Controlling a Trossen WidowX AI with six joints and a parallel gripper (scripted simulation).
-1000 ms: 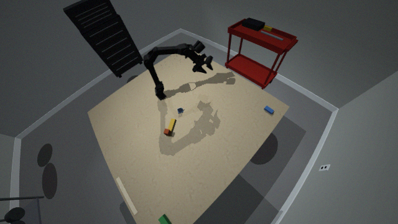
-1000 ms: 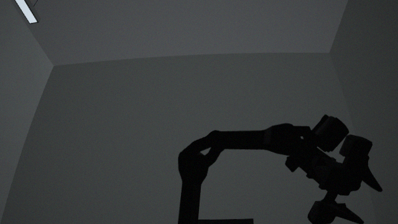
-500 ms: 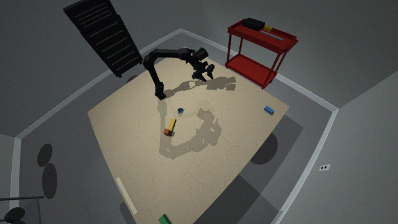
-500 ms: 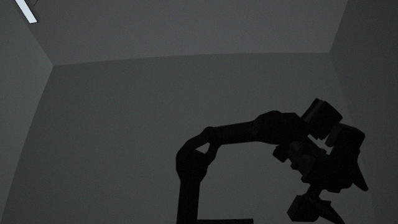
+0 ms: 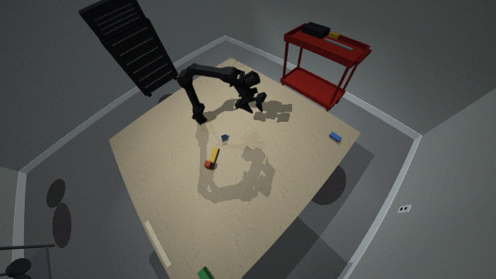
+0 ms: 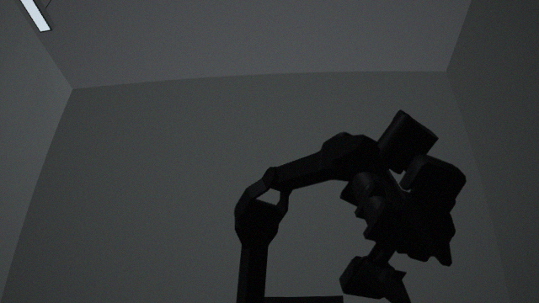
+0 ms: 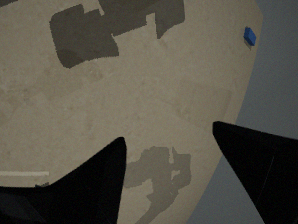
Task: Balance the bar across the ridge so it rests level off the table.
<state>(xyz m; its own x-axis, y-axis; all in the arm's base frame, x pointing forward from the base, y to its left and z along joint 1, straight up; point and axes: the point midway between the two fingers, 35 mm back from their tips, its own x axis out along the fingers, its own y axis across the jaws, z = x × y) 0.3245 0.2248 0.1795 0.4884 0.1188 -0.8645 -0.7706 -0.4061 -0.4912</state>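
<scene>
Right now my gripper tip is 370 mm to the left of the yellow bar, 130 mm above it and 20 mm past it. Also, from my gripper tip: green block: 730 mm to the right, 400 mm ahead, 130 mm below; blue block: 400 mm ahead, 270 mm to the left, 140 mm below.
</scene>
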